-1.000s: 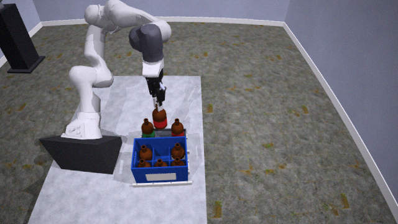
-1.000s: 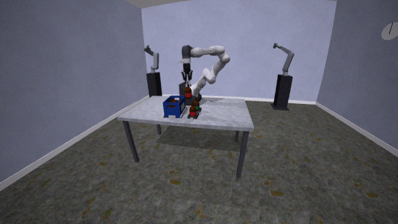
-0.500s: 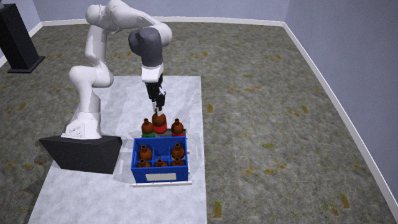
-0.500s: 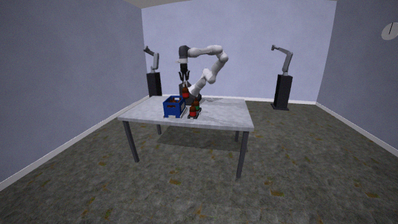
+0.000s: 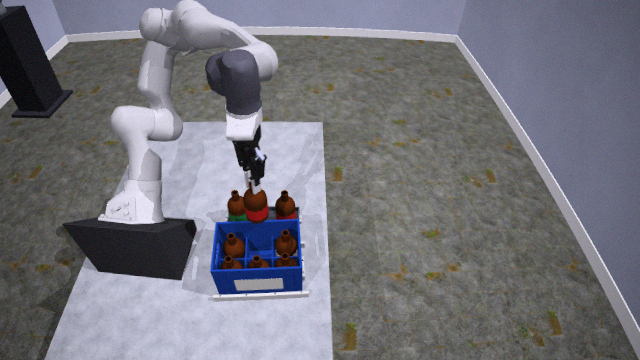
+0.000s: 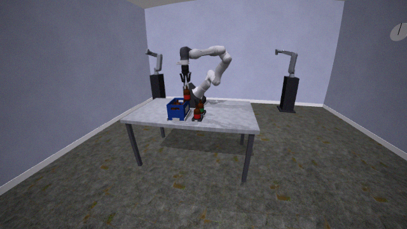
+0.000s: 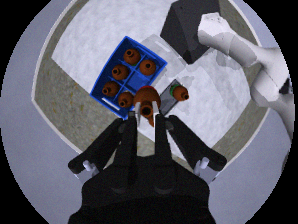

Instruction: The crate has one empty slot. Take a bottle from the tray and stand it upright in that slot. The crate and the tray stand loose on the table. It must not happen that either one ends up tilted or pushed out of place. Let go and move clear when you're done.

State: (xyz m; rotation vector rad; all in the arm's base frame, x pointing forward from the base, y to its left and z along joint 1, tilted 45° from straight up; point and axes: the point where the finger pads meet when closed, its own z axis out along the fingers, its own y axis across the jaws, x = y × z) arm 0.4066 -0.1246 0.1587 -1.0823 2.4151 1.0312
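Now: hand 90 mm above the bottle. From my hand the other things lie so: dark tray: 10 mm behind, 130 mm to the left, 340 mm below; crate: 10 mm ahead, 100 mm to the right, 270 mm below.
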